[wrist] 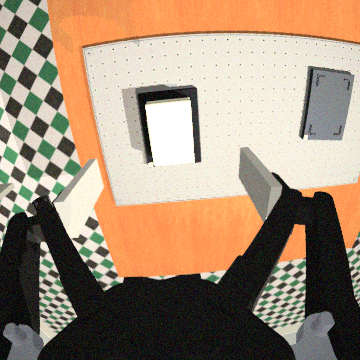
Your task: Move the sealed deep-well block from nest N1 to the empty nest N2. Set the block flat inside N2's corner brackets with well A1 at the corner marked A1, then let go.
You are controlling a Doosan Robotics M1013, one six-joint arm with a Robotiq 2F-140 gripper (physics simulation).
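Places are measured from the arm's base along level axes (x ahead, y left, z up), in centimetres.
Pixels of known places: gripper, fingertip midpoint: (168, 167).
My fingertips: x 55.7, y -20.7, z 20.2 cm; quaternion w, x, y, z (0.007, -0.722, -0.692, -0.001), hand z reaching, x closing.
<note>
Ahead of a thing's pixels: the offset from my fingertips to its top centre. "spot": to the spot under its first point. Level surfaces: height alone.
The white sealed deep-well block @(dz -22.6, dx +3.5, dy -0.2 cm) (170, 132) sits on a dark nest @(spot: dz -26.8, dx +3.3, dy +5.2 cm) (196, 125), left of the middle of the pegboard in the wrist view. Its top is plain bright white, and I cannot make out a well A1 mark on it. A grey nest @(dz -26.5, dx +1.1, dy +36.9 cm) (327, 105) with thin black corner brackets and no block on it lies at the right; a small pale mark shows at its lower left corner. My gripper (168, 167) is wide open with nothing between its fingers. Its fingertips show below and to either side of the block, apart from it.
Both nests are on a light perforated board @(dz -28.0 cm) (240, 100), which lies on an orange table @(dz -29.3 cm) (170, 240). The board's left and lower edges show. A green, black and white checkered floor (25, 100) shows beyond the table at the left and bottom.
</note>
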